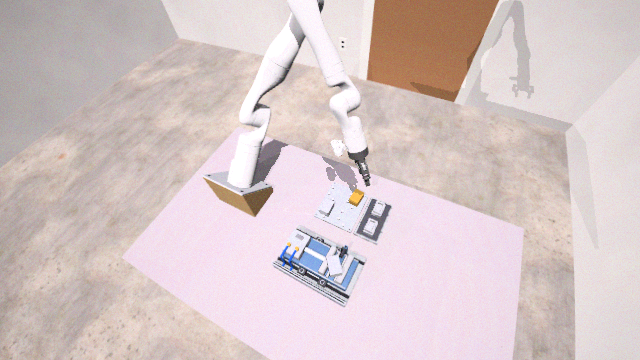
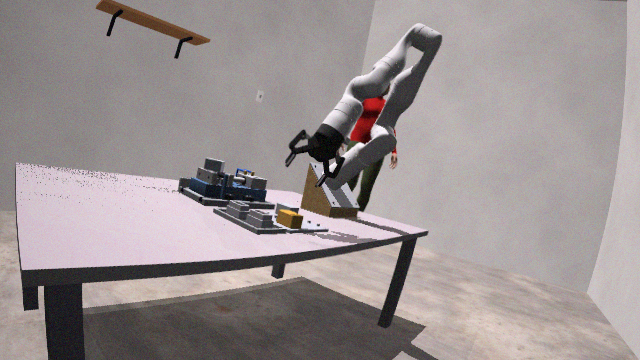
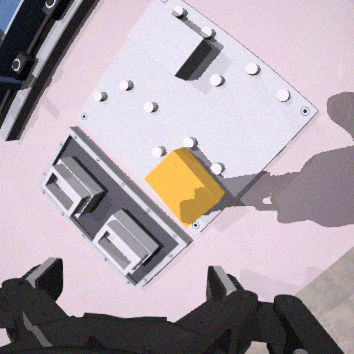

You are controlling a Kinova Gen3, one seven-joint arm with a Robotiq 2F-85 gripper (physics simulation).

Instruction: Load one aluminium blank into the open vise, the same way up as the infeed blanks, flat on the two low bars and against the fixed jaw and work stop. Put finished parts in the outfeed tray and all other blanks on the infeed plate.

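Places are measured from the arm's base along level axes (x back, y left, z down), in millimetres.
Where they show: gripper, fingertip midpoint: (image 1: 364, 179) (image 2: 300, 176) (image 3: 134, 278); arm's base at its link origin: (image 1: 241, 183) (image 2: 329, 180).
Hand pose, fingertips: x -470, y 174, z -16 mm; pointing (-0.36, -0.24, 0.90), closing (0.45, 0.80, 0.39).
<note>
Things, the pixels of their top centre, and the offset from my fingertips.
- vise at its top centre: (image 2: 230, 172) (image 1: 318, 255) dy -331, dx +69, dz +47 mm
- grey block at its top centre: (image 2: 215, 159) (image 1: 334, 264) dy -350, dx +4, dz +14 mm
- infeed plate at its top centre: (image 3: 180, 111) (image 2: 286, 220) (image 1: 341, 205) dy -68, dx +71, dz +138 mm
- grey aluminium blank at its top centre: (image 3: 162, 36) (image 2: 288, 205) (image 1: 327, 205) dy -107, dx +122, dz +102 mm
- orange block at its top centre: (image 3: 179, 189) (image 2: 291, 212) (image 1: 356, 195) dy -21, dx +20, dz +102 mm
My gripper (image 1: 368, 184) (image 2: 304, 174) (image 3: 134, 278) is open and empty, high above the table near the infeed plate and outfeed tray. The vise (image 1: 303, 259) (image 2: 205, 188) has a grey block (image 1: 334, 265) (image 2: 214, 164) lying askew on top of its jaws. The infeed plate (image 1: 345, 198) (image 3: 127, 130) is white with round pins. It bears a grey aluminium blank (image 1: 326, 207) (image 3: 196, 61) and an orange block (image 1: 356, 197) (image 2: 289, 219) (image 3: 182, 182). The dark outfeed tray (image 1: 382, 222) (image 2: 235, 222) (image 3: 106, 212) holds two pocketed parts (image 1: 378, 208) (image 3: 127, 242). The vise's low bars are not clearly visible.
The vise stands beside the plate and tray, with blue hoses (image 1: 284, 255) at one end. The arm's wedge-shaped base (image 1: 240, 197) (image 2: 320, 197) stands on the table. A person in red (image 2: 369, 117) stands behind the arm. A wall shelf (image 2: 152, 22) hangs beyond the table.
</note>
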